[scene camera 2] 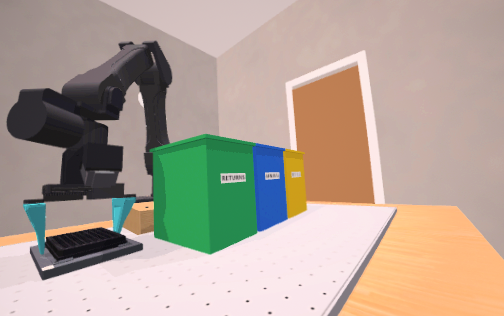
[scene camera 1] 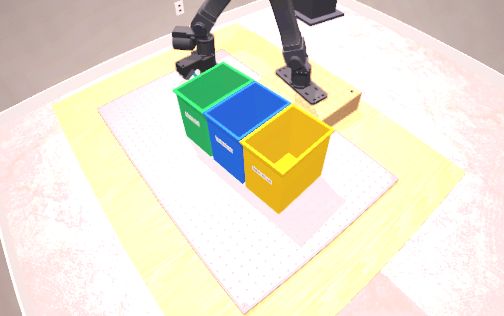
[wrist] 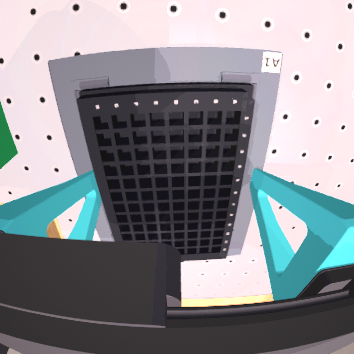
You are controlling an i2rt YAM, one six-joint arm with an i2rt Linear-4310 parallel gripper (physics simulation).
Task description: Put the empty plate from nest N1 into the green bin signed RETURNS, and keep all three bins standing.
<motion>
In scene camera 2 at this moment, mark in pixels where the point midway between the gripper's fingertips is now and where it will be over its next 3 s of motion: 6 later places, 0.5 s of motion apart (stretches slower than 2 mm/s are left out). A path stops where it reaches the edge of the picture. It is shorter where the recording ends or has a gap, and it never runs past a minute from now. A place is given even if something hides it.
My gripper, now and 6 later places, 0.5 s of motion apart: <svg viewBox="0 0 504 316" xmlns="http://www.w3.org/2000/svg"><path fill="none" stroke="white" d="M83 245L83 245L86 244L84 242L84 228L84 228L67 233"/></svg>
</motion>
